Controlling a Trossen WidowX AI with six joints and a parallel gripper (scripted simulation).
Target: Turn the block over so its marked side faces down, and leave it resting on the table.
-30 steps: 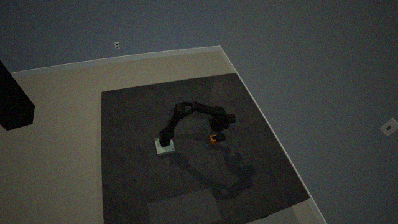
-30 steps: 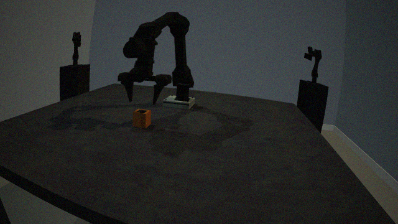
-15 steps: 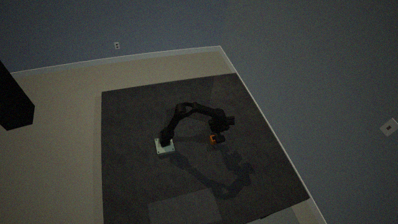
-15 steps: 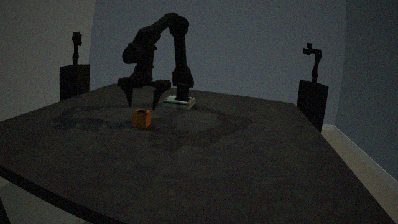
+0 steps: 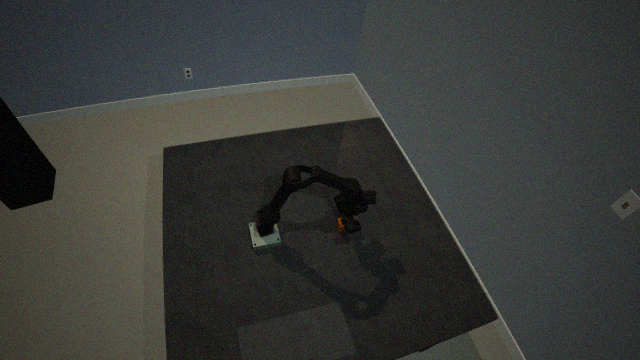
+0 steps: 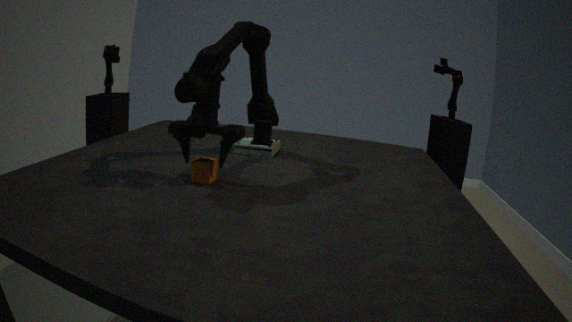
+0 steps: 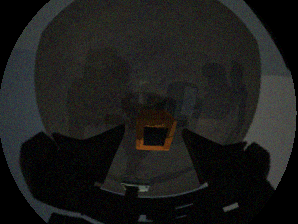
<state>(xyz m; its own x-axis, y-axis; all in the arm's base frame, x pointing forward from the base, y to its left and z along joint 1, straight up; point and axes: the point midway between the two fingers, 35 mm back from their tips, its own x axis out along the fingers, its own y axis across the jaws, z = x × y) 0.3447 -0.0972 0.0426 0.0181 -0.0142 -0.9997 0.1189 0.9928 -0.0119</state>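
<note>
Right now my gripper tip is right at the orange block.
</note>
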